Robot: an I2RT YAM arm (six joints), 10 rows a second.
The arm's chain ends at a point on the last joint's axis. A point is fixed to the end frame.
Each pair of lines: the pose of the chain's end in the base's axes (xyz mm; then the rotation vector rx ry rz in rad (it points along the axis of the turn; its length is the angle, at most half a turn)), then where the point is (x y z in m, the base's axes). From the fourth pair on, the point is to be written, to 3 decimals.
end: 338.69, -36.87, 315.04, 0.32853, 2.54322, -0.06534
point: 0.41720 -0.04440 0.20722
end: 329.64, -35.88, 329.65, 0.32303, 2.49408, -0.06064
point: 0.41339 -0.04369 0.22587
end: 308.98, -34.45, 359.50, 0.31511, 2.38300, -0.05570
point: 0.40368 -0.04350 0.26571
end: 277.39, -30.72, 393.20, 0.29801, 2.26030, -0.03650
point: 0.383 -0.039 0.312
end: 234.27, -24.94, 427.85, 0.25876, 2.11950, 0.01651
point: 0.351 -0.029 0.363
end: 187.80, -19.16, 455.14, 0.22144, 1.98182, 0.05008
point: 0.313 -0.020 0.407
